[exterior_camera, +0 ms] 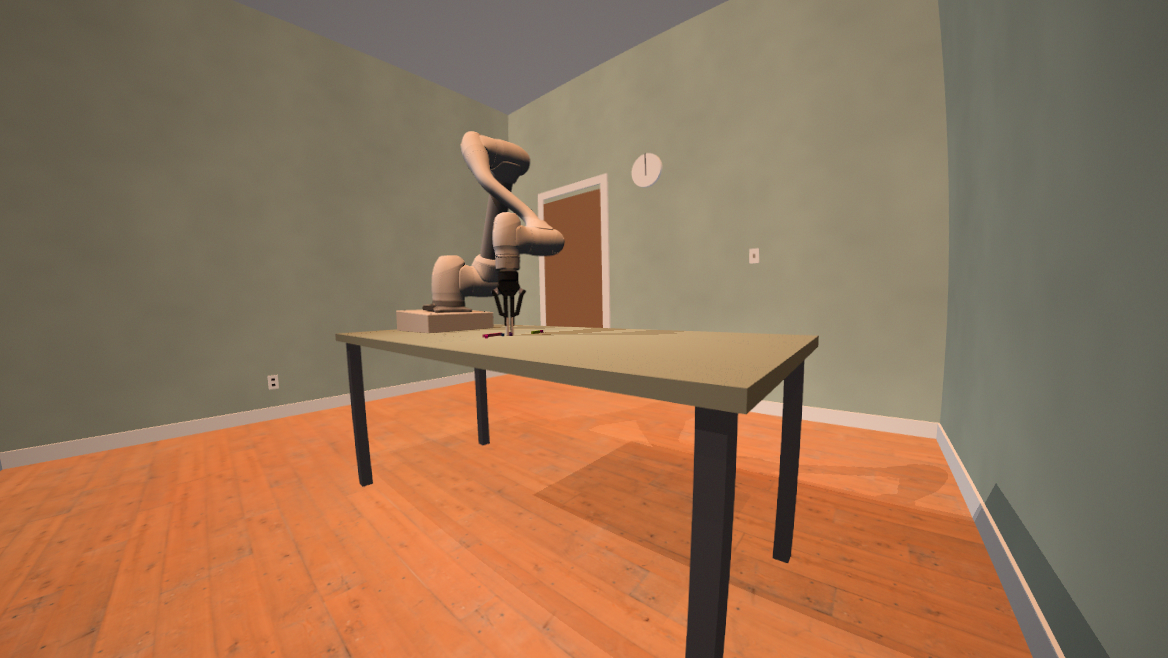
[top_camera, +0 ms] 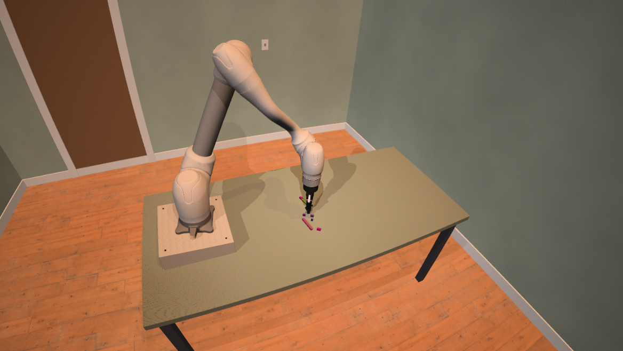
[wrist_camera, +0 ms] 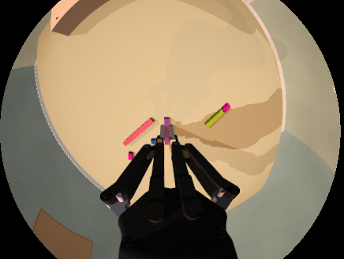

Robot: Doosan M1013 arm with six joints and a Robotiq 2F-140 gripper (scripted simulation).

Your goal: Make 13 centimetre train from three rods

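The blue rod lies 3 cm to the right of my hand, 3 cm below it and 1 cm ahead of it. From my hand the other things lie so: pink rod (6 cm to the right, 3 cm below, 2 cm behind); then purple rod (3 cm below); then lime rod (11 cm to the left, 3 cm below).
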